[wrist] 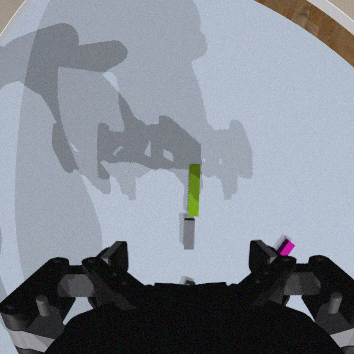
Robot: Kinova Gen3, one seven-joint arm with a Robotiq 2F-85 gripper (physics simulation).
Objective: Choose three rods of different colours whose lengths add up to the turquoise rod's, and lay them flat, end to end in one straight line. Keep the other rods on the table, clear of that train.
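Frame: origin at the arm's base, x ahead, y left, z up, level; centimetres.
Where they show: gripper, fingertip midpoint: (188, 255).
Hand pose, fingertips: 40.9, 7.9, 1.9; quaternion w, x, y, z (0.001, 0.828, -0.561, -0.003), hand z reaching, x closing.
Note:
Each offset is from my fingertips to the top centre of the thing, as dx, dy, dz. Level surfaces: height alone.
A lime green rod @[+3.8, +0.9, -6.7] (194, 190) lies flat, running up and down the wrist view near the middle. A shorter grey rod @[-0.4, -0.3, -6.7] (189, 234) lies just below it, nearly in line but slightly to the left; whether their ends touch is hard to tell. My gripper (188, 255) is open wide and empty, its fingers apart on either side of the grey rod's lower end. A magenta rod @[+1.3, -10.8, -6.7] (287, 247) lies aslant beside the right finger, which partly hides it. The turquoise rod does not show.
A small grey and dark piece @[-7.1, -2.7, -6.7] (188, 281) peeks out above the gripper's body, mostly hidden. The pale round table top @[dz -7.7] (280, 125) has a wooden edge band (312, 22) at the upper right. Arm and gripper shadows fall across the left and middle.

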